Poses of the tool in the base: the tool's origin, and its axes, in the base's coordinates. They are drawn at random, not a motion.
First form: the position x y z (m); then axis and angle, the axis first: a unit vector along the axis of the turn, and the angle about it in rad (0 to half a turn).
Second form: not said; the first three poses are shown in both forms.
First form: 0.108 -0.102 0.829 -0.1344 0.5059 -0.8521 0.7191
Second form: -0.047 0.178 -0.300 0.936 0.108 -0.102 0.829
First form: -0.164 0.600 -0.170 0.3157 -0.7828 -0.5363 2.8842
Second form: 0.313 -0.776 -0.532 0.128 -0.164 0.600 -0.170
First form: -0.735 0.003 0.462 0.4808 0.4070 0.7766 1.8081
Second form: 0.378 0.320 0.610 0.618 -0.735 0.003 0.462
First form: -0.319 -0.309 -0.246 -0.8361 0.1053 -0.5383 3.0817
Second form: -0.836 0.105 -0.538 0.030 -0.319 -0.309 -0.246
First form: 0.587 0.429 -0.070 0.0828 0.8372 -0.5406 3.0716
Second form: 0.083 0.837 -0.540 0.035 0.587 0.429 -0.070
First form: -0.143 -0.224 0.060 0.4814 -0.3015 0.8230 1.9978
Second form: 0.405 -0.254 0.692 0.541 -0.143 -0.224 0.060
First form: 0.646 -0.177 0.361 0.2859 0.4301 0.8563 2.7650
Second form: 0.281 0.423 0.841 0.187 0.646 -0.177 0.361
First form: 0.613 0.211 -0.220 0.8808 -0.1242 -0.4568 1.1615
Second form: 0.483 -0.068 -0.251 0.836 0.613 0.211 -0.220
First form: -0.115 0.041 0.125 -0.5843 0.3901 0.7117 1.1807
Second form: -0.325 0.217 0.396 0.831 -0.115 0.041 0.125
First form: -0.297 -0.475 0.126 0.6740 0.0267 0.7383 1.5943
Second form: 0.482 0.019 0.528 0.699 -0.297 -0.475 0.126
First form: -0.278 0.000 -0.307 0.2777 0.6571 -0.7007 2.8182
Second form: 0.274 0.649 -0.692 0.161 -0.278 0.000 -0.307
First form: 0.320 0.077 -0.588 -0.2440 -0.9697 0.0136 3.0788
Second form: -0.244 -0.969 0.014 0.031 0.320 0.077 -0.588
